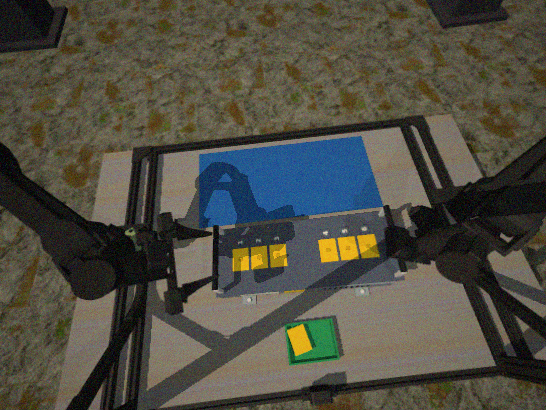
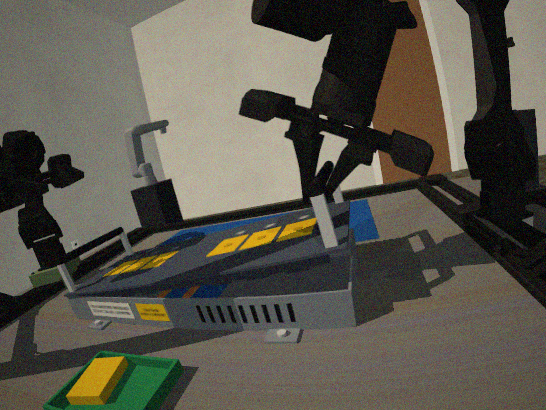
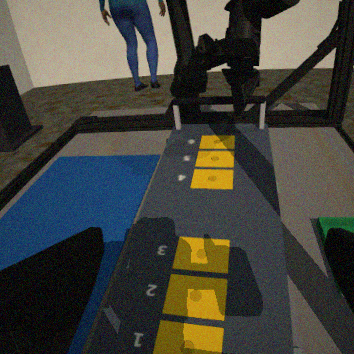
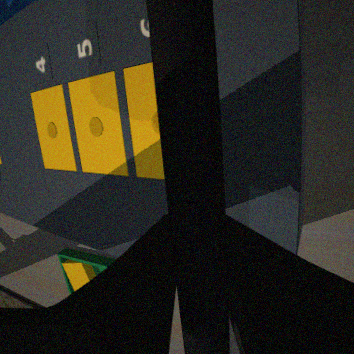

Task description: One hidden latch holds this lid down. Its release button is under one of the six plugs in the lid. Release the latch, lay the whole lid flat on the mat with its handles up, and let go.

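Frame: origin at the left arm's base, x ahead, y left, z up, level; centimetres.
Seen in the pictures: left gripper, fingertip midpoint: (image 1: 215, 254) (image 2: 66, 181) (image 3: 215, 239); right gripper, fingertip midpoint: (image 2: 312, 204) (image 3: 237, 114) (image 4: 193, 225); left arm's base at its link origin: (image 1: 121, 251) (image 2: 54, 264); right arm's base at its link origin: (image 1: 460, 210) (image 2: 503, 215) (image 3: 189, 113).
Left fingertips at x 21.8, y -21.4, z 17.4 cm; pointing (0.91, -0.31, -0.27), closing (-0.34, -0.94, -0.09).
Offsets run from my left fingertips to a thing's middle. "*": to the spot under its first point. Level surfaces: height alone.
The grey lid @[* dz -15.7, dx +15.7, dy -9.8 cm] (image 1: 302, 267) (image 2: 187, 257) (image 3: 210, 215) carries six yellow plugs @[* dz -15.0, dx +23.7, dy -10.1 cm] (image 1: 328, 250) (image 2: 260, 238) (image 3: 212, 179). It is tilted on the grey box (image 2: 185, 315): its right end is raised above the rim, its left end is low. My right gripper (image 1: 399, 241) (image 2: 318, 192) is shut on the right handle (image 1: 387, 216) (image 2: 325, 220) (image 3: 215, 101) (image 4: 185, 100). My left gripper (image 1: 212, 256) (image 3: 215, 239) is open, its fingertips near the two ends of the left handle @[* dz -11.6, dx -0.9, dy +3.9 cm] (image 1: 215, 255) (image 2: 95, 245). Contact cannot be told.
The blue mat @[dz -22.5 cm] (image 1: 300, 175) (image 2: 364, 215) (image 3: 90, 185) lies behind the box. A green tray @[dz -21.8, dx +7.9, dy -24.7 cm] (image 1: 327, 337) (image 2: 145, 385) with a yellow block @[dz -21.6, dx +5.7, dy -22.8 cm] (image 1: 300, 340) (image 2: 97, 380) stands in front. A black frame (image 1: 280, 132) surrounds the work area.
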